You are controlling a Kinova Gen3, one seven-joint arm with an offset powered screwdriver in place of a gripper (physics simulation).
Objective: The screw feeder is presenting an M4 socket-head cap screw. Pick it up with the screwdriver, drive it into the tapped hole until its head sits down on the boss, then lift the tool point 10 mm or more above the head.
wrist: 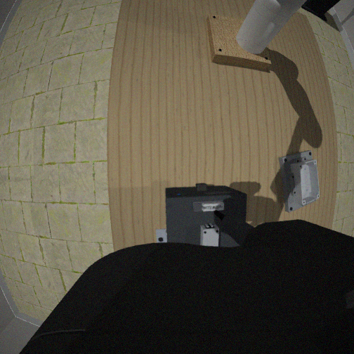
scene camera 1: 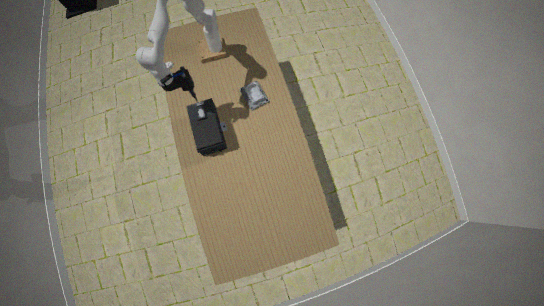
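The black screw feeder (scene camera 1: 209, 132) (wrist: 182, 222) stands on the wooden table, with a light slotted strip (wrist: 212, 206) and a pale block (scene camera 1: 201, 113) (wrist: 210, 237) on its top. The screwdriver (scene camera 1: 197, 100) (wrist: 218, 214) points down at the feeder; in the wrist view its tip shows beside the right end of the strip. The height of the tip above the feeder is hard to judge. The screw is too small to make out, and I cannot tell whether one is on the bit. The grey metal part (scene camera 1: 255, 94) (wrist: 308, 182) lies apart from the feeder; its tapped hole and boss cannot be made out clearly.
The arm's base stands on a wooden block (scene camera 1: 215, 57) (wrist: 225, 47) on the table (scene camera 1: 260, 200) (wrist: 150, 125). A small grey tab (scene camera 1: 223, 126) (wrist: 161, 236) sticks out from the feeder's side. The arm's shadow falls near the metal part.
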